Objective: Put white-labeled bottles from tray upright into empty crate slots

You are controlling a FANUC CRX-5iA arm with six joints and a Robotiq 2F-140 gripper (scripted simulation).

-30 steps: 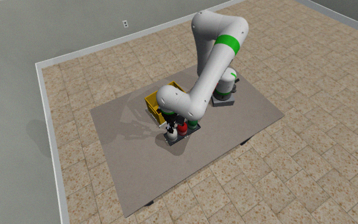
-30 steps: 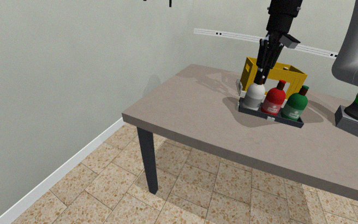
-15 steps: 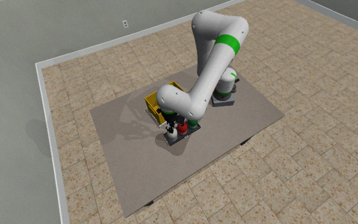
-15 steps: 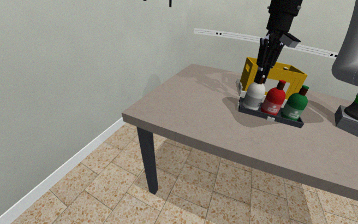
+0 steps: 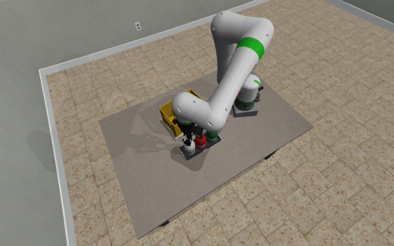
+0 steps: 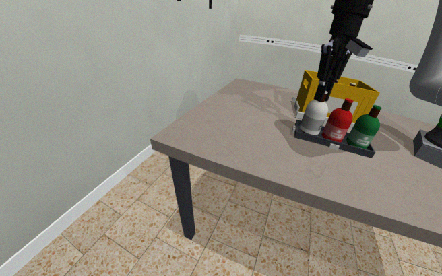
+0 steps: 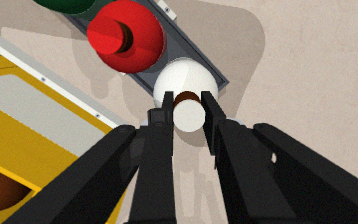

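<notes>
The white bottle lies 8 cm below my hand. From my hand the other things lie so: green bottle: 18 cm behind, 9 cm below; dark tray: 16 cm below, 9 cm behind; red bottle: 9 cm below, 9 cm behind.
</notes>
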